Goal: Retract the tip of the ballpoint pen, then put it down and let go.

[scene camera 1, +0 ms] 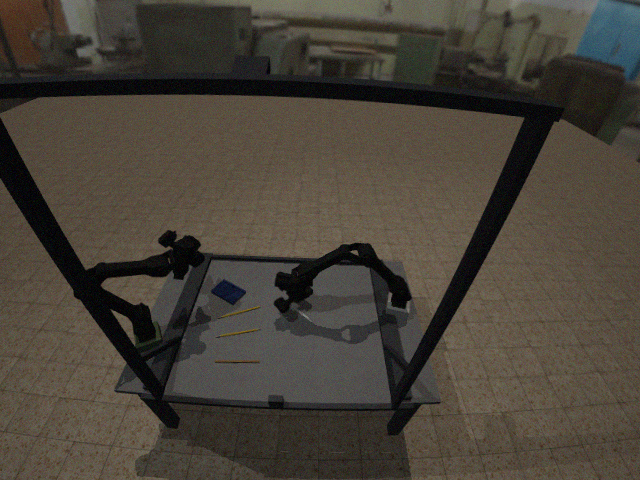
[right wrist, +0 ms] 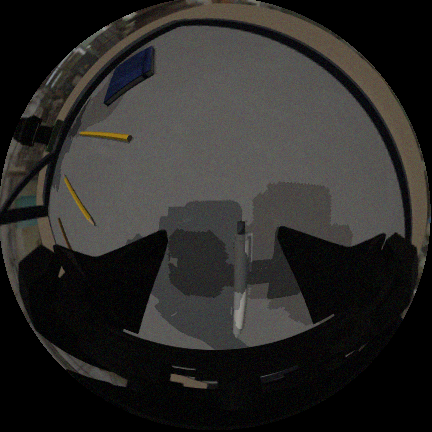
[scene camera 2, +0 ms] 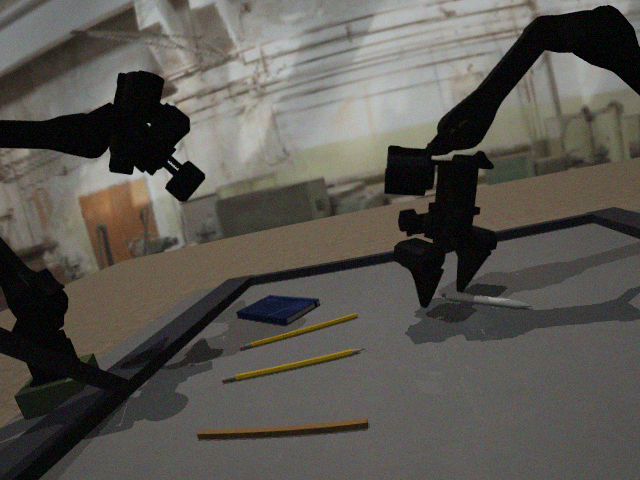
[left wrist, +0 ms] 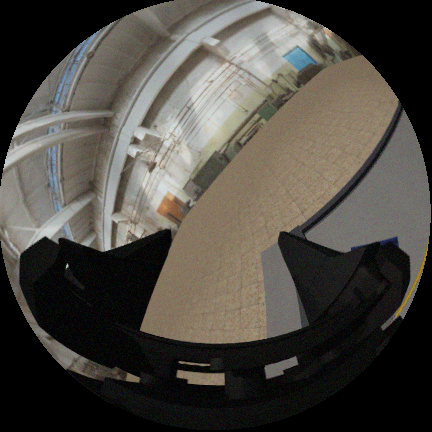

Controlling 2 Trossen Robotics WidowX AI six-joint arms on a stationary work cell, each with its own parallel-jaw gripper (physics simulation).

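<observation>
The ballpoint pen is white-grey with a dark end and a side clip, and lies on the grey table. In the right wrist view its dark end points up the picture; whether its writing tip is out is too small to tell. My right gripper is open and points down above the table close to the pen's dark end, with the pen showing between the fingers in its wrist view and nothing held. My left gripper is open and empty, raised near the table's left edge, away from the pen.
A blue notebook lies at the back left. Two yellow pencils lie in front of it, and a thin orange-brown stick lies nearer the front. Dark frame posts rise at the table's sides.
</observation>
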